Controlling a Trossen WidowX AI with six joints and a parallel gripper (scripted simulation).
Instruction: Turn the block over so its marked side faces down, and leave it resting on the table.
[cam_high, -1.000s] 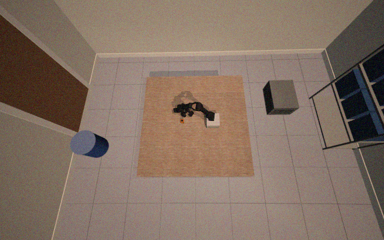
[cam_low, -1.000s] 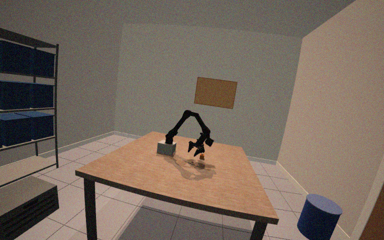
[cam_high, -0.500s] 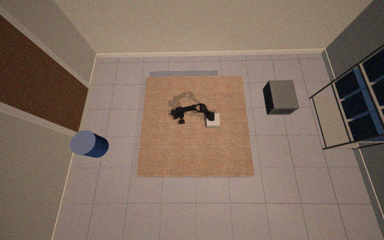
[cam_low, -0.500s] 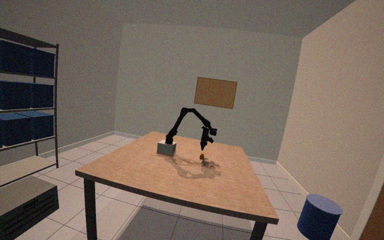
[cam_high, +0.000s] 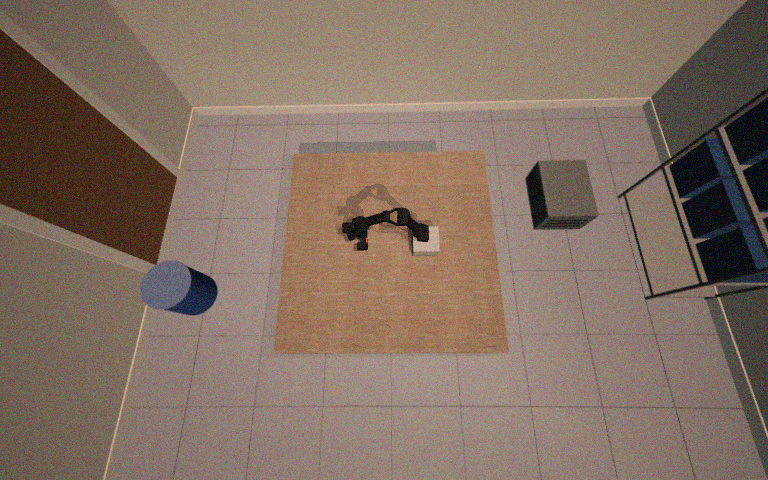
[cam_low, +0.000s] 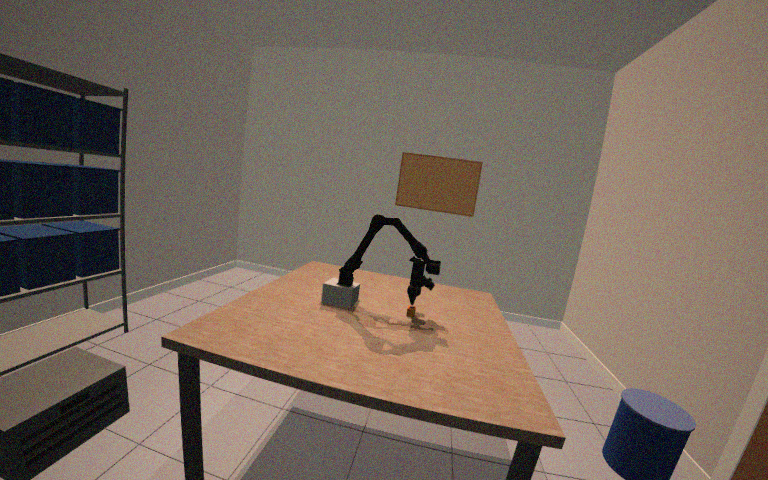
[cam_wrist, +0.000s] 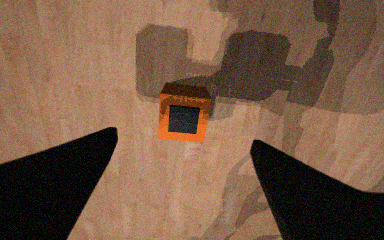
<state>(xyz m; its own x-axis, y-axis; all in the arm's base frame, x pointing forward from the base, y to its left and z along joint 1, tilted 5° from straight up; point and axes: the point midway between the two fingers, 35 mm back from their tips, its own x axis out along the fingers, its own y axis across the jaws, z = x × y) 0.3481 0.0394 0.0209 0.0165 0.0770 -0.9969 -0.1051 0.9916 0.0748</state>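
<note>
Now: gripper tip 40 mm above the orange block.
</note>
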